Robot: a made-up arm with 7 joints. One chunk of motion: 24 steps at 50 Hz.
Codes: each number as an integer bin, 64 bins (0 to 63) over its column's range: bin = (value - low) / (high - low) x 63, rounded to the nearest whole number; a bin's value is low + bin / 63 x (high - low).
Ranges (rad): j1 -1.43..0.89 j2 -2.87..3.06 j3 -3..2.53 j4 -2.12..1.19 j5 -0.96..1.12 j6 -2.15..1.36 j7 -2.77..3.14
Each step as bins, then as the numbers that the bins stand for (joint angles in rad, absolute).
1 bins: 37 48 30 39 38 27 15
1 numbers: -0.0675 1.6481 -0.3667 -0.0710 0.2946 -0.6457 -1.3629
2 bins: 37 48 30 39 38 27 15
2 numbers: -0.0675 1.6481 -0.3667 -0.0710 0.2946 -0.6457 -1.3629
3 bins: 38 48 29 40 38 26 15
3 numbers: -0.0306 1.6481 -0.4544 -0.0184 0.2946 -0.7014 -1.3629
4 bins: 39 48 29 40 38 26 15
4 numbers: 0.0062 1.6481 -0.4544 -0.0184 0.2946 -0.7014 -1.3629
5 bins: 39 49 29 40 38 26 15
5 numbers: 0.0062 1.7422 -0.4544 -0.0184 0.2946 -0.7014 -1.3629
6 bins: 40 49 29 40 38 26 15
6 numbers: 0.0430 1.7422 -0.4544 -0.0184 0.2946 -0.7014 -1.3629
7 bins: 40 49 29 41 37 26 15
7 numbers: 0.0430 1.7422 -0.4544 0.0341 0.2616 -0.7014 -1.3629
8 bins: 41 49 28 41 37 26 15
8 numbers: 0.0798 1.7422 -0.5422 0.0341 0.2616 -0.7014 -1.3629
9 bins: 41 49 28 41 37 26 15
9 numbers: 0.0798 1.7422 -0.5422 0.0341 0.2616 -0.7014 -1.3629
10 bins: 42 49 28 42 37 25 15
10 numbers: 0.1167 1.7422 -0.5422 0.0867 0.2616 -0.7571 -1.3629
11 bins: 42 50 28 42 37 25 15
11 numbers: 0.1167 1.8363 -0.5422 0.0867 0.2616 -0.7571 -1.3629
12 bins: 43 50 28 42 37 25 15
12 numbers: 0.1535 1.8363 -0.5422 0.0867 0.2616 -0.7571 -1.3629
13 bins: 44 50 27 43 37 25 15
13 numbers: 0.1903 1.8363 -0.6300 0.1392 0.2616 -0.7571 -1.3629
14 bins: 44 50 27 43 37 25 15
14 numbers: 0.1903 1.8363 -0.6300 0.1392 0.2616 -0.7571 -1.3629
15 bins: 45 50 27 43 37 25 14
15 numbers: 0.2271 1.8363 -0.6300 0.1392 0.2616 -0.7571 -1.4567
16 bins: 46 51 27 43 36 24 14
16 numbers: 0.2640 1.9305 -0.6300 0.1392 0.2286 -0.8129 -1.4567
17 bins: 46 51 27 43 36 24 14
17 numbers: 0.2640 1.9305 -0.6300 0.1392 0.2286 -0.8129 -1.4567
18 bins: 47 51 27 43 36 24 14
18 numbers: 0.3008 1.9305 -0.6300 0.1392 0.2286 -0.8129 -1.4567
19 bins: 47 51 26 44 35 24 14
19 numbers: 0.3008 1.9305 -0.7178 0.1917 0.1956 -0.8129 -1.4567
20 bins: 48 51 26 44 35 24 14
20 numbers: 0.3376 1.9305 -0.7178 0.1917 0.1956 -0.8129 -1.4567
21 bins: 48 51 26 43 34 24 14
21 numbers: 0.3376 1.9305 -0.7178 0.1392 0.1625 -0.8129 -1.4567
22 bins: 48 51 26 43 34 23 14
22 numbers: 0.3376 1.9305 -0.7178 0.1392 0.1625 -0.8686 -1.4567
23 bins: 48 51 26 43 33 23 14
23 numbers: 0.3376 1.9305 -0.7178 0.1392 0.1295 -0.8686 -1.4567
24 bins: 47 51 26 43 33 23 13
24 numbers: 0.3008 1.9305 -0.7178 0.1392 0.1295 -0.8686 -1.5505
